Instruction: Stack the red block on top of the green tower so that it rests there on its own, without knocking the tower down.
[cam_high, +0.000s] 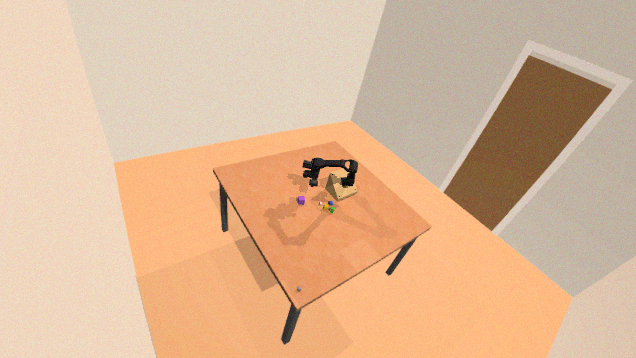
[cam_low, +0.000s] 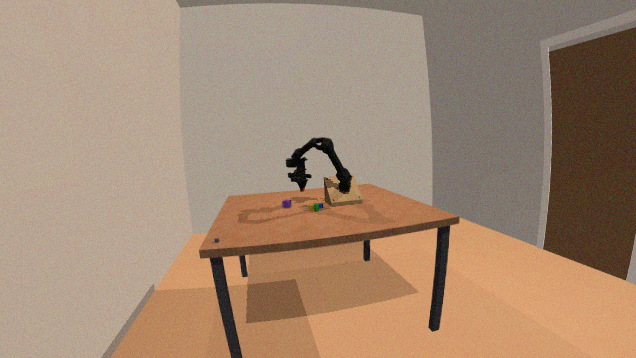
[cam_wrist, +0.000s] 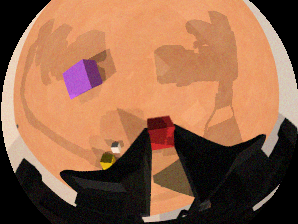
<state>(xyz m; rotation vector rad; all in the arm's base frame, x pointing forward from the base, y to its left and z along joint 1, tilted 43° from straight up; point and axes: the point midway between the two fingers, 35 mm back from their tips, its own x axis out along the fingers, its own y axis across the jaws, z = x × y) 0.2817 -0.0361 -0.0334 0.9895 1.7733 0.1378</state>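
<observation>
Right now my gripper tip is 170 mm to the right of the yellow block, 80 mm above it and 40 mm past it. Also, from my gripper tip: blue block (150 mm to the left, 100 mm behind, 80 mm below); then red block (right at my gripper tip); then purple cube (110 mm ahead, 70 mm below, 50 mm to the left).
</observation>
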